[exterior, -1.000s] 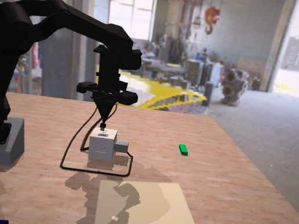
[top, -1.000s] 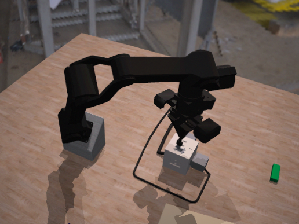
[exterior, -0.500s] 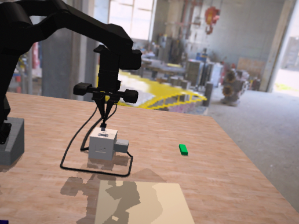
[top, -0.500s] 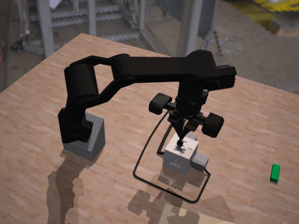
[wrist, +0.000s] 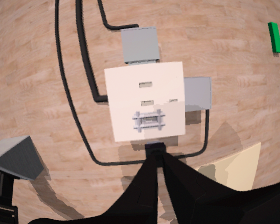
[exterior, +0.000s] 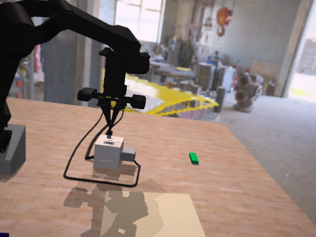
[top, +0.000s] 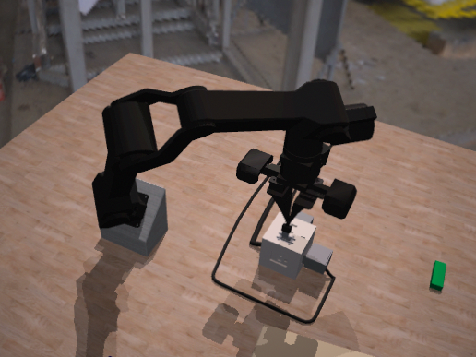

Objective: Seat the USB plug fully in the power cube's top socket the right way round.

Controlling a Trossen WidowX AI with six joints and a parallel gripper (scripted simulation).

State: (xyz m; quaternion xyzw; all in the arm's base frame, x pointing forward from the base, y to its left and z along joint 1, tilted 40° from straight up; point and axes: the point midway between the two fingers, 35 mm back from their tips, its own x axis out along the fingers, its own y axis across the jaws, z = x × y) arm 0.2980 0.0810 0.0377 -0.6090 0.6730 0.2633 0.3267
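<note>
Now: gripper tip 20 mm above the black USB plug. The rest, counted from my gripper tip: USB socket 70 mm below, 10 mm to the left; then pale mat 210 mm to the right, 130 mm below, 130 mm ahead; then green block 300 mm ahead, 130 mm below, 90 mm to the left.
</note>
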